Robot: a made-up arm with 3 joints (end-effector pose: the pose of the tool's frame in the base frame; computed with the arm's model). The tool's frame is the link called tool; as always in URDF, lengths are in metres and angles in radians.
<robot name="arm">
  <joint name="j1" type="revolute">
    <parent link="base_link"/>
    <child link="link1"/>
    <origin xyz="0.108 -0.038 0.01" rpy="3.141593 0 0"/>
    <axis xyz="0 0 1"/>
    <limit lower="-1.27" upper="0.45" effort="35" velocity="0.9"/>
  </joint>
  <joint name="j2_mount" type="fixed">
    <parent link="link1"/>
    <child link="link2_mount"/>
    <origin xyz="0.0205 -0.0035 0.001"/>
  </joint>
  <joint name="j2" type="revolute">
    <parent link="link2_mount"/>
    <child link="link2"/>
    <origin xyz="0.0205 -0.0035 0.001" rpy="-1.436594 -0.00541 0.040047"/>
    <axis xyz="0 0 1"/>
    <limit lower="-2.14" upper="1.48" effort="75" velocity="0.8"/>
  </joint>
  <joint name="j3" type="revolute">
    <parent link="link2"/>
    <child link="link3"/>
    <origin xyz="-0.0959 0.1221 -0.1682" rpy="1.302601 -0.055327 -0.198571"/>
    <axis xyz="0 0 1"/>
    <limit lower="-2.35" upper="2.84" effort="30" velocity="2.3"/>
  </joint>
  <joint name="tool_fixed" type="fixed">
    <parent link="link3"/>
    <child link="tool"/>
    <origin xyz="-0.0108 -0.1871 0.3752" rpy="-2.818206 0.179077 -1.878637"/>
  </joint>
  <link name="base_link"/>
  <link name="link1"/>
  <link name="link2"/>
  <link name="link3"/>
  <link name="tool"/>
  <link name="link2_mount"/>
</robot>
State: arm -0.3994 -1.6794 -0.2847
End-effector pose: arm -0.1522 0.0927 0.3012 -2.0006 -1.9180 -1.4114
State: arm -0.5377 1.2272 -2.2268
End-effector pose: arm 0.1840 0.0198 -0.3452 1.1495 -0.8010 -1.8292
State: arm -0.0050 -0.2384 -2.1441
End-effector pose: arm -0.2042 -0.0351 -0.0844 -0.5806 -0.3482 -2.0777
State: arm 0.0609 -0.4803 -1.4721
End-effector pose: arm -0.2463 0.0943 0.0119 -1.1544 -0.4940 -2.5327
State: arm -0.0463 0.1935 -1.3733
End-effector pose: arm -0.1624 0.1080 -0.2403 -0.2993 -0.6971 -2.9620
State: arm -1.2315 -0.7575 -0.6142
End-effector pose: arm -0.2225 -0.2701 0.0557 -0.6536 -1.4750 -1.9285
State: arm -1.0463 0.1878 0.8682
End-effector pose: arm -0.0588 0.1327 -0.2600 0.2284 0.2339 1.9635
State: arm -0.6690 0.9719 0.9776
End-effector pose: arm 0.2039 0.2816 -0.1552 0.1438 -0.7076 1.4130
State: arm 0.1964 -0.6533 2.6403
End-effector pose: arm -0.0493 -0.0660 -0.1213 -0.1460 0.5035 -0.8547
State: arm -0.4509 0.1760 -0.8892
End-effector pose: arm -0.2001 0.0762 -0.2474 -0.2582 -0.7155 -3.0463
